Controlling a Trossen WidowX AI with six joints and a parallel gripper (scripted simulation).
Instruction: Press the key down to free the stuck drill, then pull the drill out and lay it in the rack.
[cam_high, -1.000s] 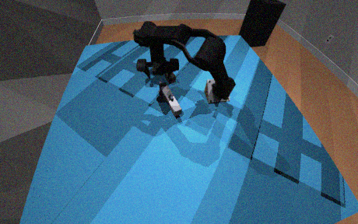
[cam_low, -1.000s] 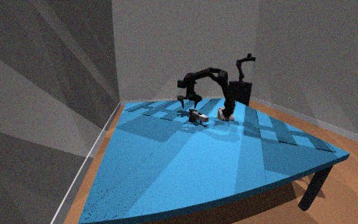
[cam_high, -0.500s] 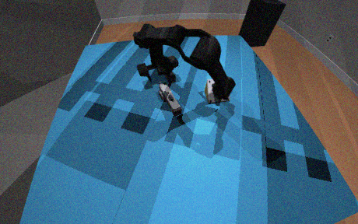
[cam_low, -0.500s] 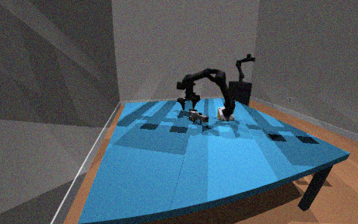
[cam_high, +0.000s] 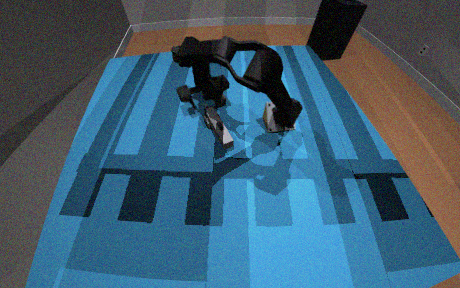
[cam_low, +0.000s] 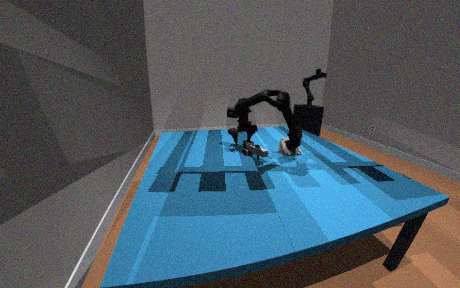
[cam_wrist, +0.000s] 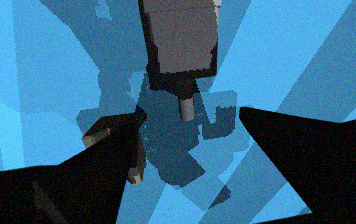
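Now: gripper tip 10 mm past the drill and 60 mm to the right of it.
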